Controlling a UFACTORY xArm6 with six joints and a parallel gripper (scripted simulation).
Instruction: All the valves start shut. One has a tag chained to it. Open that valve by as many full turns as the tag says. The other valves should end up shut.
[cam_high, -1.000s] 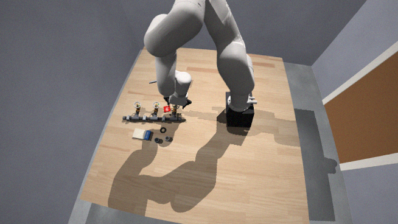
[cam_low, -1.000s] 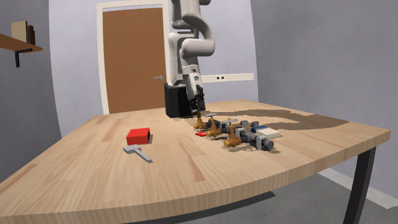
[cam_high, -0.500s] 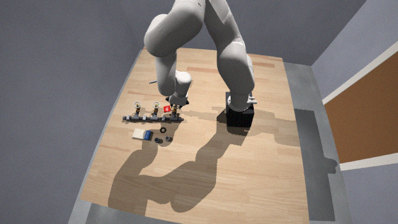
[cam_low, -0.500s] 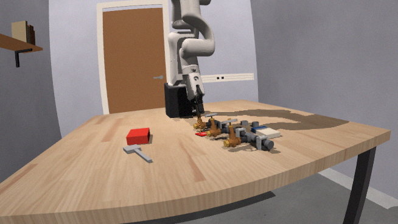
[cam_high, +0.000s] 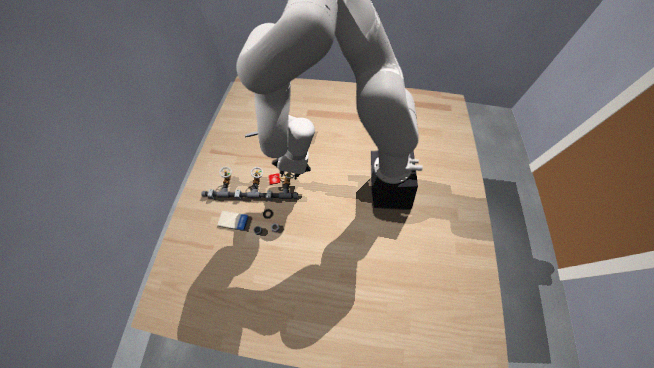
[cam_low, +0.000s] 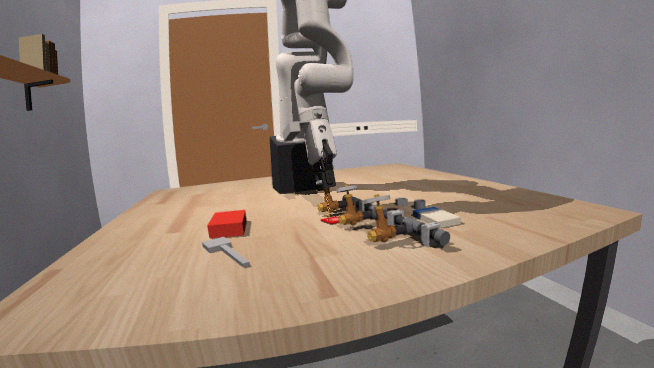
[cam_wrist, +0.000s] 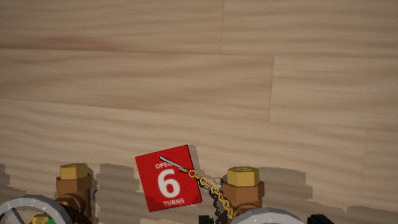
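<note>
Now: the red tag 8 cm below my hand, 8 cm ahead of it and 1 cm to the right of it. The rest, counted from my hand: grey hammer-like tool: 24 cm to the right, 21 cm ahead, 8 cm below; grey box: 21 cm to the left, 19 cm ahead, 7 cm below; red box: 25 cm to the right, 7 cm below, 5 cm ahead.
</note>
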